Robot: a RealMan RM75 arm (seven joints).
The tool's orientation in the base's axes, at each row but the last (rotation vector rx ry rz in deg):
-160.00 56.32 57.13
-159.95 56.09 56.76
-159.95 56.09 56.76
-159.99 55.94 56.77
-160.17 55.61 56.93
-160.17 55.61 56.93
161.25 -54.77 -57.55
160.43 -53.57 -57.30
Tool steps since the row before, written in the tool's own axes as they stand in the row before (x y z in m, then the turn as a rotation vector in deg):
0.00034 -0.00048 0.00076 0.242 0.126 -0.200
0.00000 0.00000 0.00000 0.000 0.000 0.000
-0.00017 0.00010 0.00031 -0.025 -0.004 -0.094
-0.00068 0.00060 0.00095 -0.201 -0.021 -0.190
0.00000 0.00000 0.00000 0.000 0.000 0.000
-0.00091 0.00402 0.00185 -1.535 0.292 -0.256
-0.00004 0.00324 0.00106 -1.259 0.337 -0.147
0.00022 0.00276 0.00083 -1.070 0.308 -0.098
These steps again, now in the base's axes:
0.00005 0.00036 -0.00089 0.186 -0.279 0.043
0.00000 0.00000 0.00000 0.000 0.000 0.000
-0.00033 0.00008 -0.00013 0.040 -0.003 0.089
-0.00128 0.00010 -0.00026 -0.002 0.087 0.264
0.00000 0.00000 0.00000 0.000 0.000 0.000
-0.00386 -0.00234 -0.00023 -0.947 0.554 1.141
-0.00240 -0.00241 -0.00018 -0.866 0.387 0.905
-0.00181 -0.00224 -0.00019 -0.763 0.316 0.753

